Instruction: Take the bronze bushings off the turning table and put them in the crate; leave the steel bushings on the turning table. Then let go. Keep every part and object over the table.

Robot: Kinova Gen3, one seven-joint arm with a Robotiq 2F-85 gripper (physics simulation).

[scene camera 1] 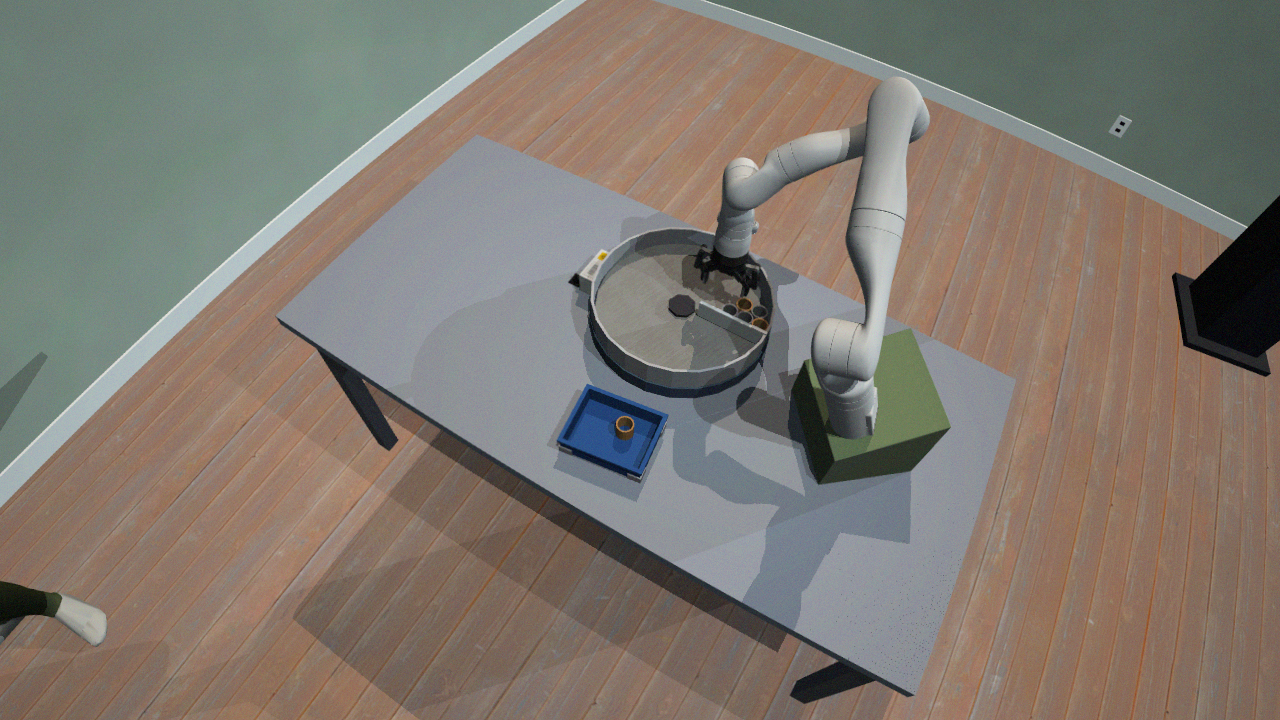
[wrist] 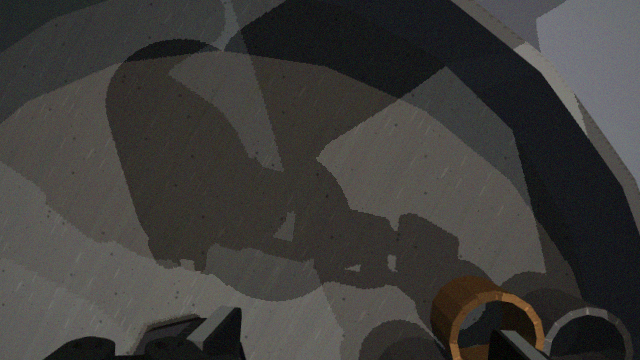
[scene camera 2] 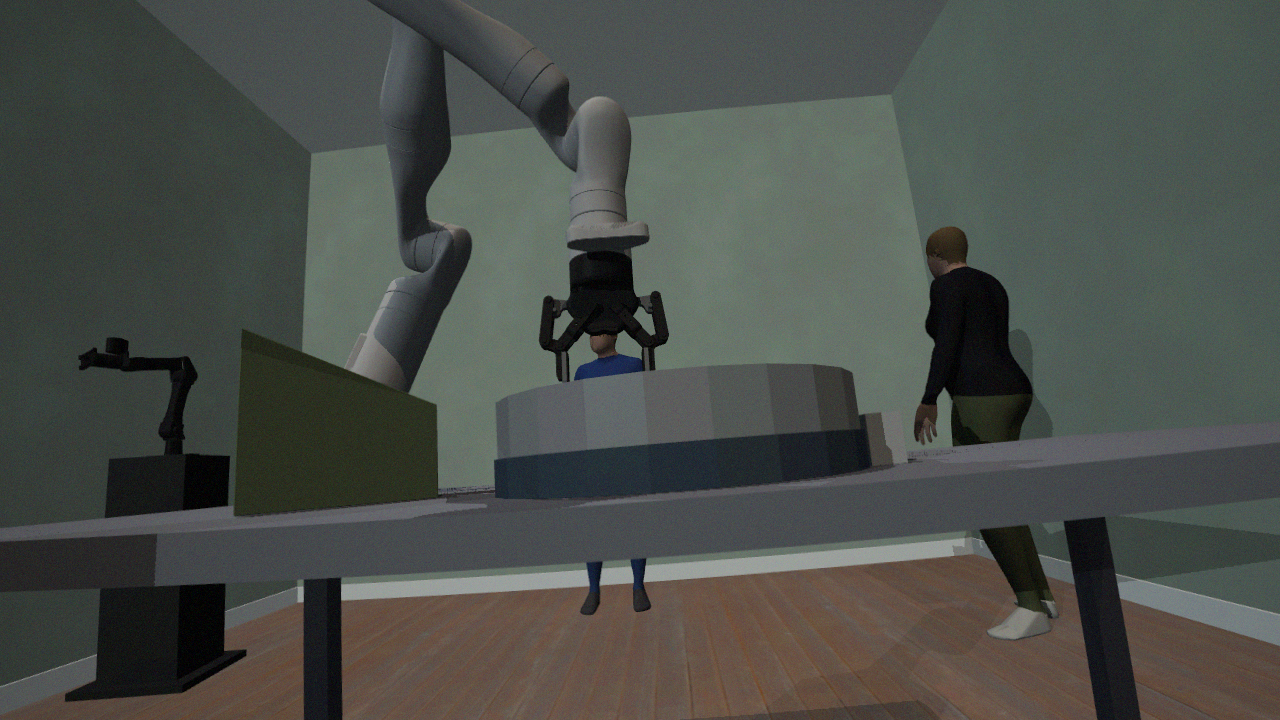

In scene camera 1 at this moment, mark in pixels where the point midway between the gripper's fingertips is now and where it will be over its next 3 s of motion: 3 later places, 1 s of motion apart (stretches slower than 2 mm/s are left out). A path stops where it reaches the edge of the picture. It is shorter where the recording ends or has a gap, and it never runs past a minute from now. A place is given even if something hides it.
My gripper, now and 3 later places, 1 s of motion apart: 724, 287; 722, 293; 722, 298; 722, 300
